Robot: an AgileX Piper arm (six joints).
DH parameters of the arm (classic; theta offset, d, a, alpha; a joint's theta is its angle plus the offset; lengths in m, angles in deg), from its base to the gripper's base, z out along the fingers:
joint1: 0 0.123 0 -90
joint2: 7.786 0 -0.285 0
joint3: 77.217 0 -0.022 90
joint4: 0 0.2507 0 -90
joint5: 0 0 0 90
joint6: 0 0.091 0 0
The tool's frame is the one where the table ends.
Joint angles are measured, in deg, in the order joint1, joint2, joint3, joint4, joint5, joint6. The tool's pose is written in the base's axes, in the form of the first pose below.
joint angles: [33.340, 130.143, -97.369, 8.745, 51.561, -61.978]
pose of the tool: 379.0 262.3 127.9 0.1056 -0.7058 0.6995 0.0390
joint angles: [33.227, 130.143, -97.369, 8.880, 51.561, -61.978]
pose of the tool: 379.5 261.7 127.9 0.1058 -0.7046 0.7006 0.0398
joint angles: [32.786, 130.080, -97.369, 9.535, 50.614, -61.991]
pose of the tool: 382.4 260.2 128.8 0.1155 -0.6985 0.7050 0.0415
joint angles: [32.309, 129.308, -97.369, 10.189, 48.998, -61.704]
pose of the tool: 386.4 258.7 135.7 0.1366 -0.6892 0.7104 0.0403
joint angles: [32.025, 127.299, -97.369, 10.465, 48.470, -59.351]
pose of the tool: 387.6 257.0 152.3 0.1577 -0.6702 0.7241 0.0402
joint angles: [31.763, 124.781, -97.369, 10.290, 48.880, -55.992]
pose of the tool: 386.8 253.9 172.5 0.1742 -0.6471 0.7411 0.0406
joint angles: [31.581, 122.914, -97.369, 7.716, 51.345, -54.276]
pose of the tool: 384.2 247.4 185.8 0.1654 -0.6467 0.7441 0.0265
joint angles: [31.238, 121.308, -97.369, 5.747, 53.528, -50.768]
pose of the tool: 382.3 240.4 197.2 0.1575 -0.6300 0.7602 0.0179
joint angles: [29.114, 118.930, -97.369, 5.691, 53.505, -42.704]
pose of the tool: 387.9 224.4 215.9 0.1769 -0.5590 0.8098 0.0237
